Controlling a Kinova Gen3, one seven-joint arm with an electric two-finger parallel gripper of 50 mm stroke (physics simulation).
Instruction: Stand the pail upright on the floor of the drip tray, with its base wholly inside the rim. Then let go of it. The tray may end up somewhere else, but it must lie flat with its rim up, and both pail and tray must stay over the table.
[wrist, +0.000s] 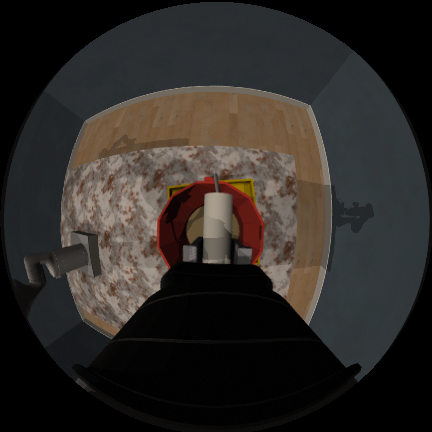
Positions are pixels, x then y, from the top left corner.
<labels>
my gripper: 216, 245
handle grip: 217, 213
</labels>
